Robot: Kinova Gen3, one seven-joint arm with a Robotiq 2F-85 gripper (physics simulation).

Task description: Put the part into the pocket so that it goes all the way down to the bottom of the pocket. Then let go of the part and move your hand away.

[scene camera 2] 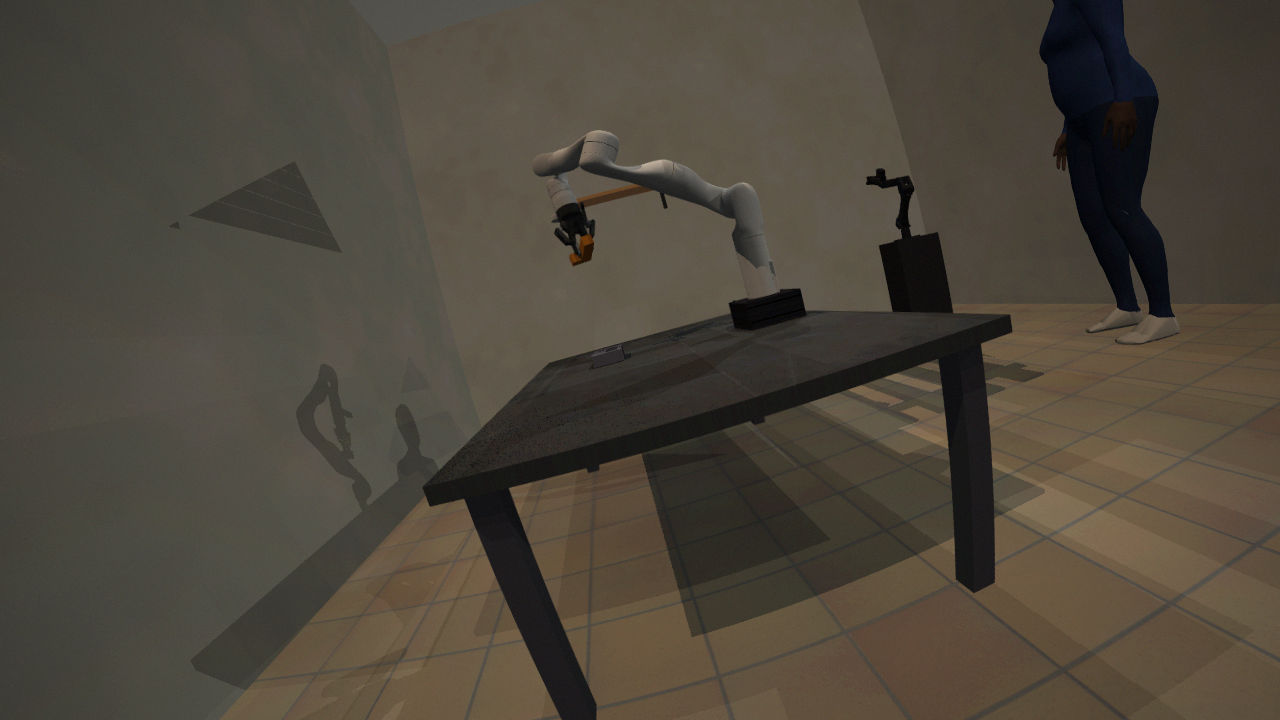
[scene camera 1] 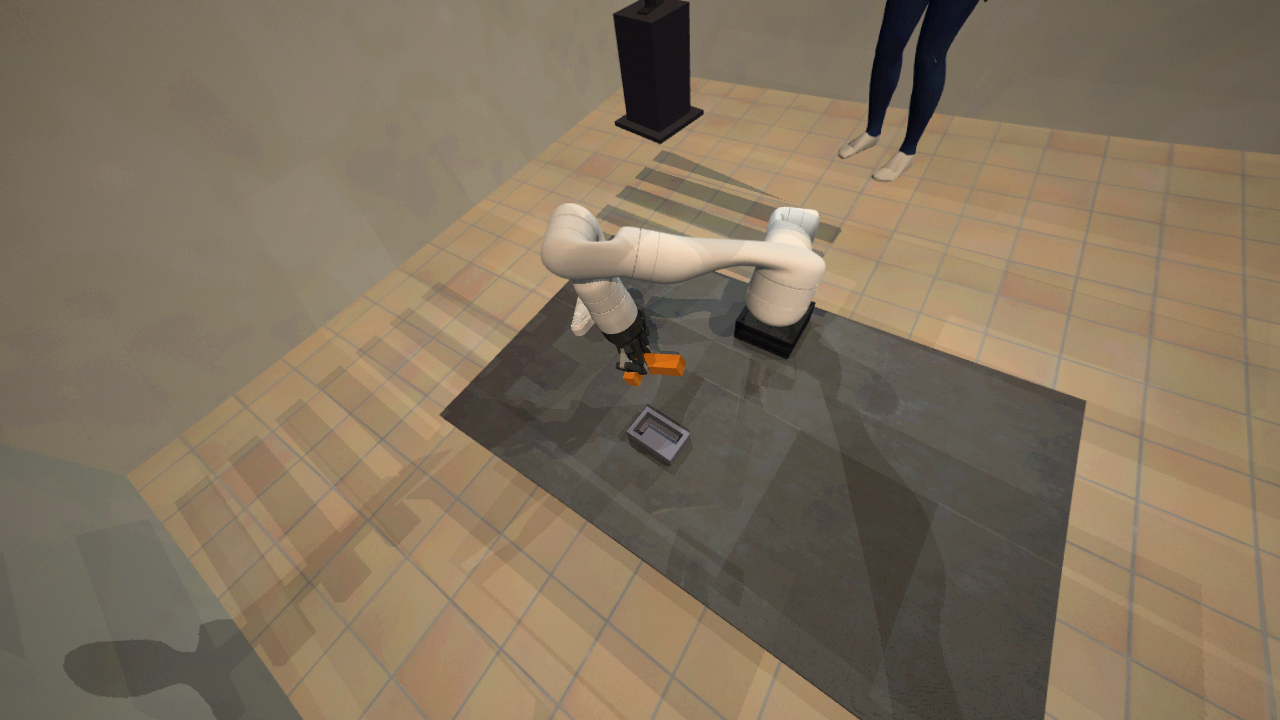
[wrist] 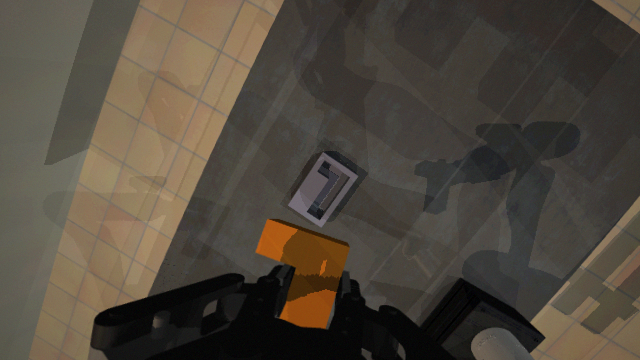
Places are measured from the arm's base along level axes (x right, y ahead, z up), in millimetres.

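Where they show: gripper, fingertip midpoint: (scene camera 2: 585,253) (scene camera 1: 647,364) (wrist: 316,278); arm's base at its link origin: (scene camera 2: 763,295) (wrist: 493,345).
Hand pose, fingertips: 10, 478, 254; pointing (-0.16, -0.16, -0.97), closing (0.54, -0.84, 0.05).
Note:
Things, the pixels of their top centre, and the offset from my fingertips, as dx, dy, dz. Level surfaces: height alone.
- orange L-shaped part at its top centre: (wrist: 271,350) (scene camera 1: 652,360) (scene camera 2: 578,239) -26, +5, +45
- light grey block with the L-shaped pocket, top centre: (wrist: 322,191) (scene camera 1: 657,432) (scene camera 2: 607,349) -8, +12, -297
- dark table at its surface level: dz -333
The orange L-shaped part (scene camera 1: 665,364) (scene camera 2: 582,251) (wrist: 305,247) is held in the air, well above the table. My gripper (scene camera 1: 638,365) (scene camera 2: 574,241) (wrist: 316,278) is shut on one arm of the part; in the wrist view the other arm sticks out to the left beyond the fingertips. The light grey block with the L-shaped pocket (scene camera 1: 659,445) (scene camera 2: 608,357) (wrist: 305,196) lies on the table, apart from the part. In the wrist view it shows beyond the part, turned at an angle to it. The pocket opening faces up. The pocket cannot be seen into in scene camera 2.
The dark table (scene camera 1: 805,501) (scene camera 2: 680,394) (wrist: 400,125) carries the block and the arm's black base (scene camera 1: 775,333) (scene camera 2: 767,308) (wrist: 480,320). A black pedestal (scene camera 1: 655,71) (scene camera 2: 916,273) and a standing person (scene camera 1: 926,71) (scene camera 2: 1109,170) are on the floor behind. Shadows fall across the table.

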